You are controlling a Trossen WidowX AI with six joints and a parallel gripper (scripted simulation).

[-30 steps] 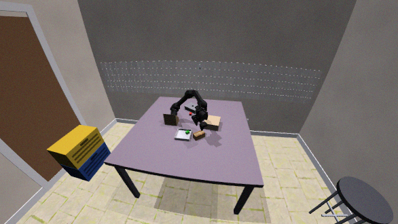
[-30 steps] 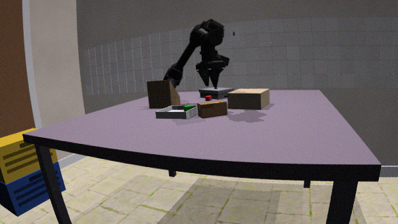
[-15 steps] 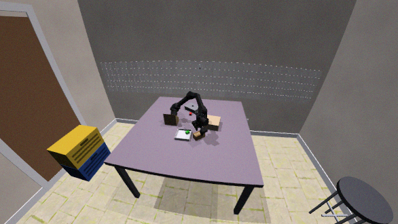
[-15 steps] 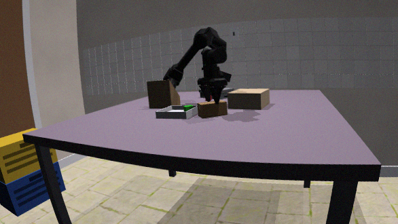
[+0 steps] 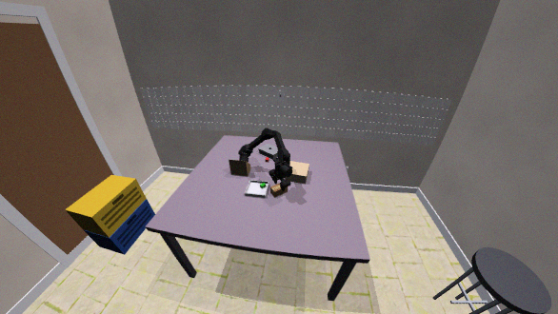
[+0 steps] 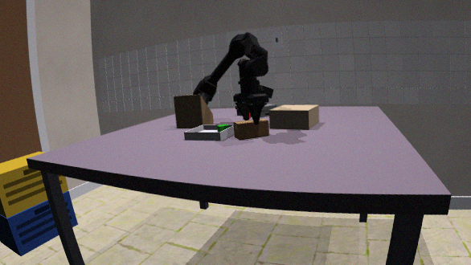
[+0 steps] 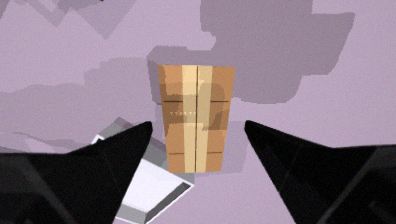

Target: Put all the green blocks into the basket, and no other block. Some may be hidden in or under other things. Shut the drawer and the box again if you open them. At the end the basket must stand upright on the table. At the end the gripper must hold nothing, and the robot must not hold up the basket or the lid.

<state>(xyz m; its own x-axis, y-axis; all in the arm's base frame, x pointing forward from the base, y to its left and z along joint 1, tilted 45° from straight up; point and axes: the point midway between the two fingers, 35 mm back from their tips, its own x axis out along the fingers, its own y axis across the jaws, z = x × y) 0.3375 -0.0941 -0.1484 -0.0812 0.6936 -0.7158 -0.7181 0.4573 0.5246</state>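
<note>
The small brown box is 50 mm below my hand. The rest, counted from my hand: red block 370 mm to the left, 200 mm behind, 70 mm below; then flat lid 500 mm to the left, 210 mm behind, 30 mm below; then tray 160 mm behind, 70 mm below, 10 mm to the right.
</note>
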